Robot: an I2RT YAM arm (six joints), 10 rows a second.
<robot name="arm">
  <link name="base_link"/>
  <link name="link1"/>
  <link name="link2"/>
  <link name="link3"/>
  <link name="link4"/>
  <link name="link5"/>
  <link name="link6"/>
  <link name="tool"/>
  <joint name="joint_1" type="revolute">
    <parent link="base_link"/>
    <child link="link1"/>
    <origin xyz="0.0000 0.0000 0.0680"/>
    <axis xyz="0 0 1"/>
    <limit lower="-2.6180" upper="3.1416"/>
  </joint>
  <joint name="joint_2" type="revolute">
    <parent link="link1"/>
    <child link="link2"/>
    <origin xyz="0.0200 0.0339 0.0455"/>
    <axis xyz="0 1 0"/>
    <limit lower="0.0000" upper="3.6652"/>
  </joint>
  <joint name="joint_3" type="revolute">
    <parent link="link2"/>
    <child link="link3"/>
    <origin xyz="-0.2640 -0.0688 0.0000"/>
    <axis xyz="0 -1 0"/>
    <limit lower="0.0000" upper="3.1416"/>
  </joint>
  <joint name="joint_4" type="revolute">
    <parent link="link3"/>
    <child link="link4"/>
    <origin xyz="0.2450 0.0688 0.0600"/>
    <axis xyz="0 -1 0"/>
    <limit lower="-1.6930" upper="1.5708"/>
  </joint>
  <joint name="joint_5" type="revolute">
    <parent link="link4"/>
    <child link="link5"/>
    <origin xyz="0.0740 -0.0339 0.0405"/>
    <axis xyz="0 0 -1"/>
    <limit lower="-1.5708" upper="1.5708"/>
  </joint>
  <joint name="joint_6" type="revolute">
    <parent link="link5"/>
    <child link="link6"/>
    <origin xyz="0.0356 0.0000 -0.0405"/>
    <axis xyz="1 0 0"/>
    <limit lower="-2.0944" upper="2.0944"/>
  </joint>
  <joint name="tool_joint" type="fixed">
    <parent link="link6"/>
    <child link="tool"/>
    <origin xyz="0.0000 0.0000 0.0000" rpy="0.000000 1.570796 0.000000"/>
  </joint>
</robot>
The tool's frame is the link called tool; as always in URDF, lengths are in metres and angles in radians.
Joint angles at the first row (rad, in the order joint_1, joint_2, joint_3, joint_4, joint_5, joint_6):
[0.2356 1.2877 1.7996 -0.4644 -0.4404 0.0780]
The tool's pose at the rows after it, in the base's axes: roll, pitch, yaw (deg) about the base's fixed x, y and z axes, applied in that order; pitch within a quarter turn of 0, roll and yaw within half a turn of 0; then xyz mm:
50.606, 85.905, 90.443, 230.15, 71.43, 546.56
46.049, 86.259, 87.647, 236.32, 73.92, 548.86
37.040, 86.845, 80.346, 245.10, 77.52, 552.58
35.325, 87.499, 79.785, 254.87, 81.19, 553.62
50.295, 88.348, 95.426, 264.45, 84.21, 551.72
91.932, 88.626, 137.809, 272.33, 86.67, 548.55
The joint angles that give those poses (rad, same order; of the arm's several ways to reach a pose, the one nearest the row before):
[0.2356 1.3063 1.8213 -0.4644 -0.4579 0.0776]
[0.2356 1.3353 1.8522 -0.4656 -0.4888 0.0712]
[0.2379 1.3788 1.9033 -0.4740 -0.5167 0.0582]
[0.2405 1.4204 1.9457 -0.4839 -0.5346 0.0463]
[0.2417 1.4555 1.9751 -0.4980 -0.5457 0.0334]
[0.2420 1.4822 1.9934 -0.5121 -0.5587 0.0235]

